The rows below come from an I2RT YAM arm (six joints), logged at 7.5 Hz.
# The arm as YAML. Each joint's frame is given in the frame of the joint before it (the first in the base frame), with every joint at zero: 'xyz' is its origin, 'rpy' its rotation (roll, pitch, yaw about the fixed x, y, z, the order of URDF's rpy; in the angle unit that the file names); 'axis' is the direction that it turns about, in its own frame. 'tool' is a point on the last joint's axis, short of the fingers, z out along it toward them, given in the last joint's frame.
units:
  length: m
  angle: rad
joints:
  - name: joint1
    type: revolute
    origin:
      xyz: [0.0, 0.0, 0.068]
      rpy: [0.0, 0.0, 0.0]
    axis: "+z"
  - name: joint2
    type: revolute
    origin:
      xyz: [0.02, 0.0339, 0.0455]
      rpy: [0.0, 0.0, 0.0]
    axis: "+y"
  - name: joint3
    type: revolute
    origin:
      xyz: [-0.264, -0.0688, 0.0]
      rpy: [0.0, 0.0, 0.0]
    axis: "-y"
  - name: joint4
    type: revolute
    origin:
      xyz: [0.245, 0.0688, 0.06]
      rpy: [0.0, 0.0, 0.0]
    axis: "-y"
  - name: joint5
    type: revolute
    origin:
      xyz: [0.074, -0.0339, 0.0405]
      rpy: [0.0, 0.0, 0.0]
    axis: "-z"
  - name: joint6
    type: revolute
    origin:
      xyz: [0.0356, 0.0, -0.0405]
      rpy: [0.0, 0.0, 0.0]
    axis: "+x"
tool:
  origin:
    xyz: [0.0, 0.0, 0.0]
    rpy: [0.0, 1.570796, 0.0]
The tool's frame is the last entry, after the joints.
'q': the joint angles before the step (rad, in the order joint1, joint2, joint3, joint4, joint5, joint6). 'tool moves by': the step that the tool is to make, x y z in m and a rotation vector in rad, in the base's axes. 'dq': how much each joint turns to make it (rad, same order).
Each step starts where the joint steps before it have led.
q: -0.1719, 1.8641, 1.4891, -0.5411, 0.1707, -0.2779
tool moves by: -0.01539, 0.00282, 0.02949, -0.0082, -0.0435, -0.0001
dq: 0.0004, -0.0836, -0.0001, -0.0393, 0.0008, 0.0000
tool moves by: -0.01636, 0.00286, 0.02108, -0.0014, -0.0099, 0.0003
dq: 0.0000, -0.0682, 0.0001, -0.0583, -0.0004, 0.0000
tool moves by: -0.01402, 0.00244, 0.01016, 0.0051, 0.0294, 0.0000
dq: 0.0000, -0.0431, 0.0000, -0.0730, 0.0000, 0.0000
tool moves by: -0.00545, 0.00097, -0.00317, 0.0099, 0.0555, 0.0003
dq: 0.0000, -0.0023, -0.0004, -0.0583, -0.0004, 0.0000
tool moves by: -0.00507, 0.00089, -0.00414, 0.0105, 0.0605, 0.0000
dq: 0.0000, 0.0015, 0.0000, -0.0600, 0.0000, 0.0000
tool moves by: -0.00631, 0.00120, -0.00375, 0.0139, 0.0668, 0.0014
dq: 0.0000, 0.0000, 0.0000, -0.0682, -0.0027, 0.0000
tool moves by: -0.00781, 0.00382, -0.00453, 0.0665, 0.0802, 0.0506
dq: 0.0000, 0.0004, 0.0000, -0.0870, -0.0686, -0.0232
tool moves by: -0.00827, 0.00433, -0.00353, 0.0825, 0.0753, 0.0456
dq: 0.0000, -0.0001, 0.0000, -0.0873, -0.0801, -0.0184
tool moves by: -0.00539, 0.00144, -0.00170, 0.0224, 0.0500, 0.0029
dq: 0.0000, 0.0001, 0.0000, -0.0530, -0.0138, 0.0011
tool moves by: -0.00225, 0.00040, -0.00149, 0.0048, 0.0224, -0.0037
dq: 0.0000, 0.0004, -0.0030, -0.0195, 0.0001, 0.0038
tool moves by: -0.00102, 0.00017, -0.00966, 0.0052, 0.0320, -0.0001
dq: 0.0000, 0.0079, -0.0264, 0.0019, 0.0004, 0.0000
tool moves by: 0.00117, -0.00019, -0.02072, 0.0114, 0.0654, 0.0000
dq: 0.0000, 0.0328, -0.0400, 0.0065, -0.0001, 0.0000
